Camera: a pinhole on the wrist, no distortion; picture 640 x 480 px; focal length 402.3 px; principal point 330.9 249.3 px. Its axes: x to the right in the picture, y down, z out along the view. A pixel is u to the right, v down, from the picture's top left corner.
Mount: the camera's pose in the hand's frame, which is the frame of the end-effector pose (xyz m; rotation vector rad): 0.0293 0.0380 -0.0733 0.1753 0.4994 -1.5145
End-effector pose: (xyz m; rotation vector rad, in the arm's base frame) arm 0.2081 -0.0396 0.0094 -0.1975 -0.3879 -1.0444
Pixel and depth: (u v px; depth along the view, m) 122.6 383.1 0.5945
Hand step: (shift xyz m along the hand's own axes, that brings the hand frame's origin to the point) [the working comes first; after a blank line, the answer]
In the camera's frame: -0.3078 0.1977 0.5945

0.3509 0.0853 0.5445
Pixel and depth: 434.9 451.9 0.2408
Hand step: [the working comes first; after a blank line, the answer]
In the camera's frame: 0.0623 0.1213 0.2408

0.1959 -0.1099 0.0908
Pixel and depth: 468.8 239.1 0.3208
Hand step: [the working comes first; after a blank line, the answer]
In the camera's frame: 0.1100 -0.0081 0.3208

0.0846 -0.1949 0.1671
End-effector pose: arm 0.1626 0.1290 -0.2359 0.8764 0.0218 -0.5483
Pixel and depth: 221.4 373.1 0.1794
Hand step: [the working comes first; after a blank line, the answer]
In the camera's frame: -0.0488 0.0552 0.1794

0.1210 0.0120 0.0956
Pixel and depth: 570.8 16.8 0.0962
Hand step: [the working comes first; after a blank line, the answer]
In the camera's frame: 0.0574 -0.0556 0.0962

-0.0067 -0.0575 -0.0011
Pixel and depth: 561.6 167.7 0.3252
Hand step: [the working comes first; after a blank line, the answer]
In the camera's frame: 0.1865 -0.0660 0.3252

0.0273 -0.2701 0.1503
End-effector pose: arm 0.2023 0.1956 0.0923 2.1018 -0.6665 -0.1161
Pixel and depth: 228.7 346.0 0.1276
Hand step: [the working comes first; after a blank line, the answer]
In the camera's frame: -0.0324 0.0307 0.1276

0.0861 0.0168 0.0475
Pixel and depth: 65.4 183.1 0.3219
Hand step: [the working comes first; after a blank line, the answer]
In the camera's frame: -0.2124 -0.0530 0.3219

0.0478 0.0945 0.3114
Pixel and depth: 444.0 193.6 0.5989
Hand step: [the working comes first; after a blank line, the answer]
In the camera's frame: 0.1684 -0.0829 0.5989

0.0671 -0.3678 0.4040
